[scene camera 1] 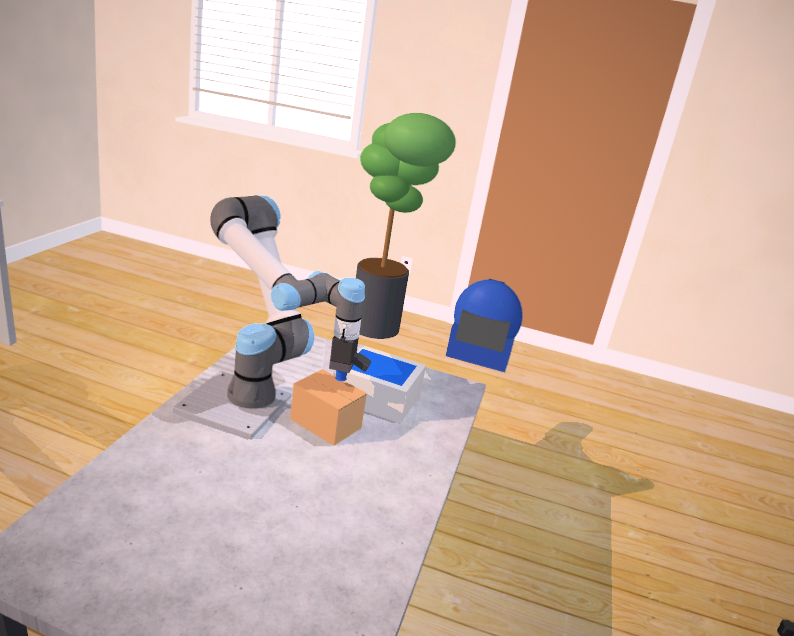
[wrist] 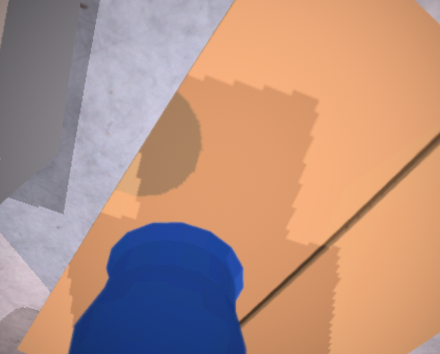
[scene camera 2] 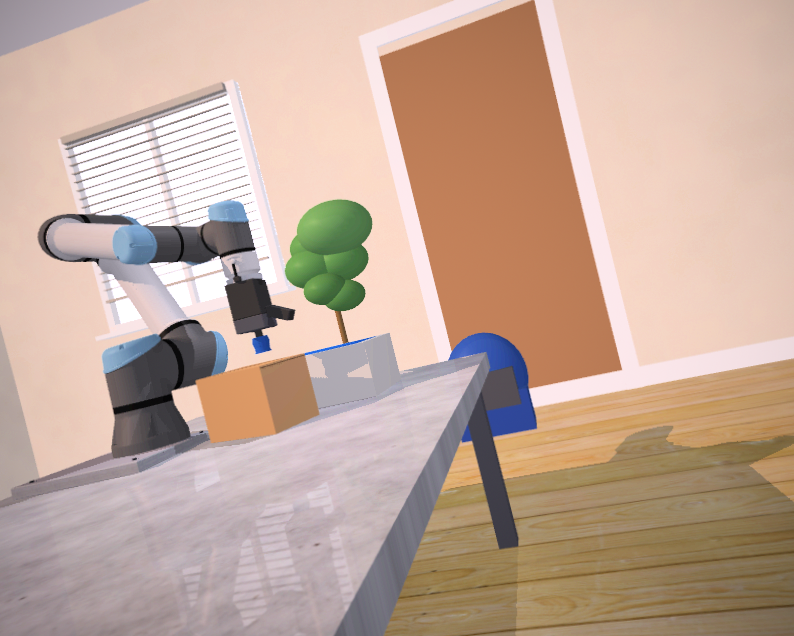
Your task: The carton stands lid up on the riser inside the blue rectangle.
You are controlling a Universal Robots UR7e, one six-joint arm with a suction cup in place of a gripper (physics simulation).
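Pixels of known places: hand, tool point: (scene camera 1: 340, 378) (wrist: 175, 278) (scene camera 2: 263, 352); arm's base, link origin: (scene camera 1: 251, 395) (scene camera 2: 153, 446).
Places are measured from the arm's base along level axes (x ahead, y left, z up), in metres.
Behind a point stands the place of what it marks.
Observation:
The orange-brown carton (scene camera 1: 326, 409) @(x 0.274, y -0.103, z 0.092 m) (scene camera 2: 238, 405) @(x 0.243, y -0.089, z 0.050 m) (wrist: 255, 165) @(x 0.306, y -0.007, z 0.115 m) stands upright on the grey table. A dark seam runs across its top face in the wrist view. The light grey riser (scene camera 1: 386, 399) @(x 0.418, y 0.082, z 0.056 m) (scene camera 2: 386, 364) @(x 0.495, y 0.187, z 0.037 m) stands close behind it, with the blue rectangle (scene camera 1: 391, 367) @(x 0.401, y 0.200, z 0.106 m) on its top. My gripper, a blue suction cup (scene camera 1: 340, 376) (scene camera 2: 262, 345) (wrist: 175, 240), points down over the carton's top. In scene camera 2 a small gap shows between the cup and the carton, and the cup holds nothing. The carton hides part of the riser.
The table (scene camera 1: 265, 516) @(x 0.241, y -0.462, z -0.014 m) (scene camera 2: 165, 543) @(x 0.376, y -0.621, z -0.015 m) carries the arm's base plate (scene camera 1: 228, 420) @(x -0.004, y -0.158, z 0.005 m) (scene camera 2: 86, 473) @(x -0.020, y -0.181, z 0.004 m) left of the carton. A potted plant (scene camera 1: 383, 298) (scene camera 2: 334, 251) and a blue rounded object with a grey panel (scene camera 1: 489, 304) (scene camera 2: 487, 351) are beyond the table.

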